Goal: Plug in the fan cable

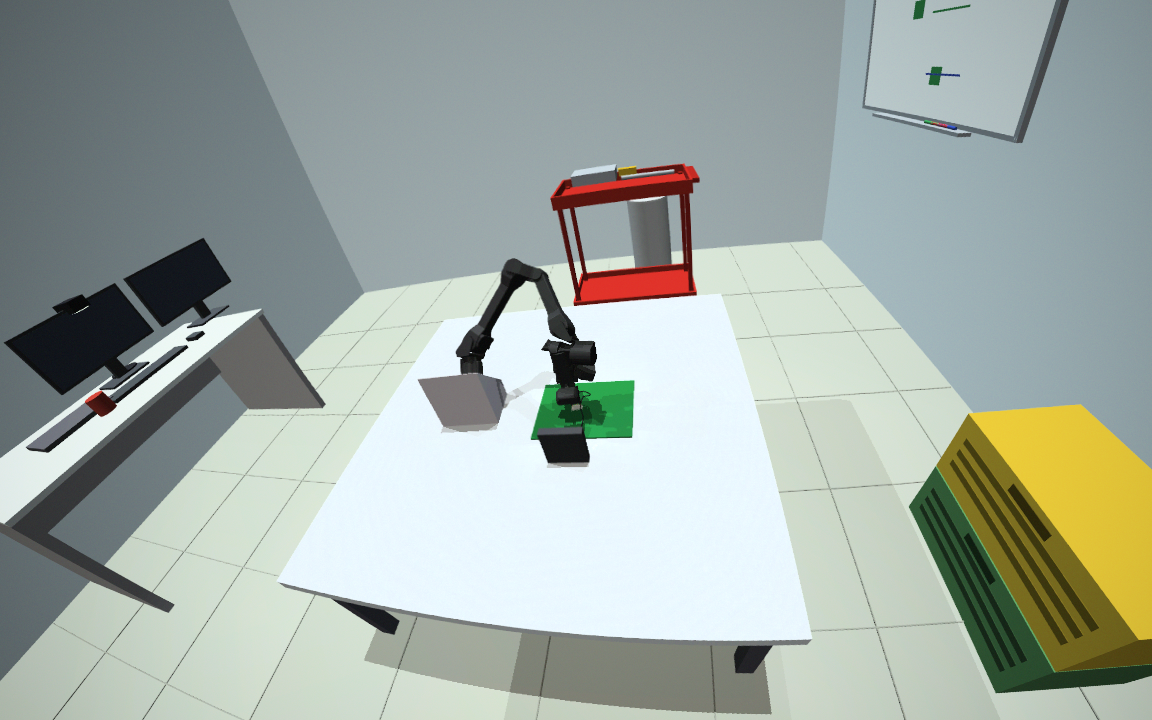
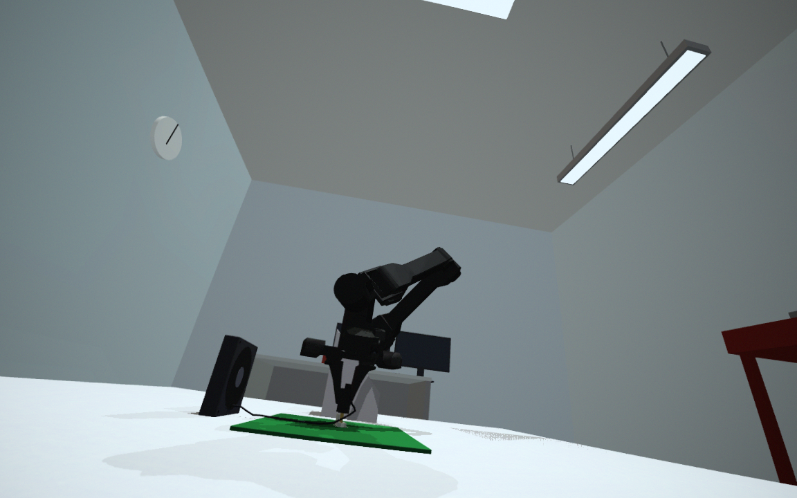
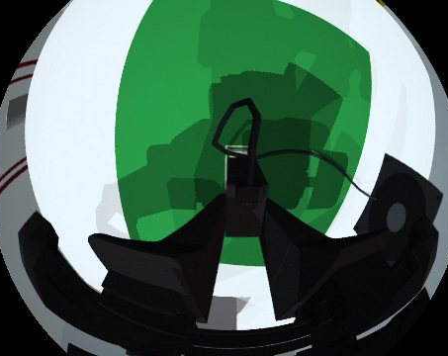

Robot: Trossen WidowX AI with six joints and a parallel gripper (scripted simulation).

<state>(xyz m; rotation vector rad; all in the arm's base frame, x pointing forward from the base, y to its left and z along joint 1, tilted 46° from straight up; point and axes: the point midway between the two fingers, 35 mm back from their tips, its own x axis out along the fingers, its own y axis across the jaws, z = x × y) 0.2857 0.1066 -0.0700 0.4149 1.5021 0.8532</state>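
My gripper tip is now 1 cm below the black plug and 1 cm short of it. The rest, counted from my gripper tip: black fan (19 cm to the right, 2 cm ahead, 2 cm above); then green board (5 cm below, 3 cm ahead); then four-pin header (4 cm below, 1 cm ahead).
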